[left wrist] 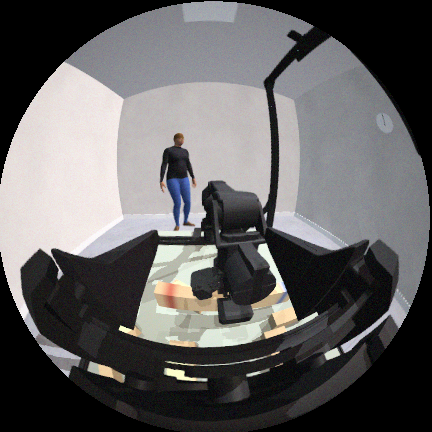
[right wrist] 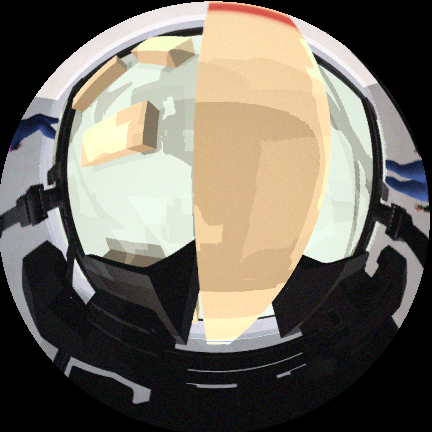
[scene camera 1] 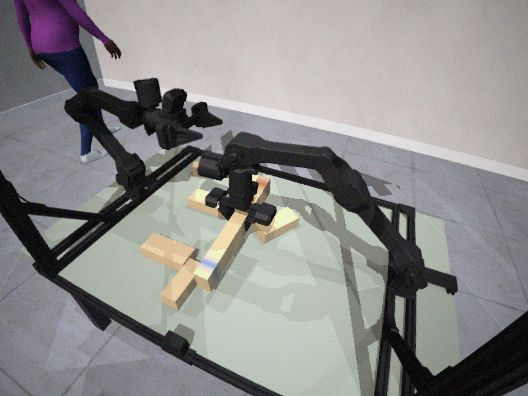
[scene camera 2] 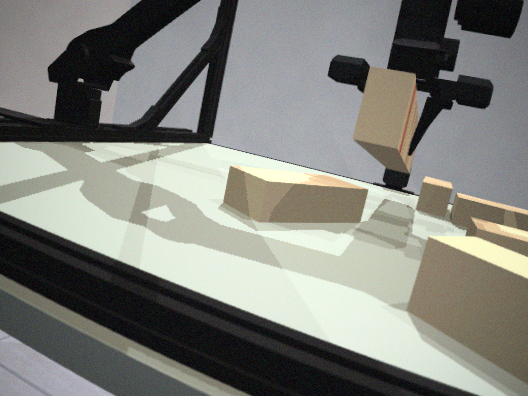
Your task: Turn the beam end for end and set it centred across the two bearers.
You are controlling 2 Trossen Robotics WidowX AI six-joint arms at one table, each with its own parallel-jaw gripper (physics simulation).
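Frame: origin at the left arm's base, x ahead, y left, z up, level; centimetres.
Seen in the pictures: left gripper, fingertip midpoint: (left wrist: 212,234) (scene camera 1: 212,128); right gripper, fingertip midpoint: (left wrist: 226,302) (scene camera 1: 240,228); left arm's base, link origin: (right wrist: 59,195) (scene camera 1: 135,193); right arm's base, link origin: (left wrist: 208,238) (right wrist: 375,210) (scene camera 1: 402,287) (scene camera 2: 74,125).
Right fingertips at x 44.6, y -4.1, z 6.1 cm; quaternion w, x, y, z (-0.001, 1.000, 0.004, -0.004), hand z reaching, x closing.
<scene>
Offsets run from my right fingertips to a thing's top centre. "*": to the spot under its first point.
The long wooden beam (scene camera 1: 226,246) (scene camera 2: 384,105) (left wrist: 175,296) (right wrist: 257,175) is held above the table, red band at its far end and blue band at its near end in scene camera 1. My right gripper (scene camera 1: 240,216) (right wrist: 231,239) is shut on its middle from above. My left gripper (scene camera 1: 211,128) is open and empty, high beyond the table's far left edge. Plain blocks lie near the beam: one {dx -6.5, dy -19.2, dz -3.6 cm} (scene camera 1: 179,290) by its near end and another {dx +7.0, dy +12.2, dz -4.2 cm} (scene camera 1: 281,225) (scene camera 2: 300,200) right of its farther half. I cannot tell which blocks are the bearers.
More plain blocks lie left of the beam: one {dx -16.7, dy -12.4, dz -4.2 cm} (scene camera 1: 167,249) near, one {dx -17.3, dy +11.7, dz -4.2 cm} (scene camera 1: 201,200) (right wrist: 120,134) farther, and one {dx -28.3, dy +29.5, dz -3.6 cm} (scene camera 1: 195,168) (right wrist: 100,82) at the far left. A large block {* dx -8.7, dy +31.1, dz -5.1 cm} (scene camera 2: 470,290) shows at the right of scene camera 2. Dark frame rails (scene camera 1: 120,316) edge the table.
</scene>
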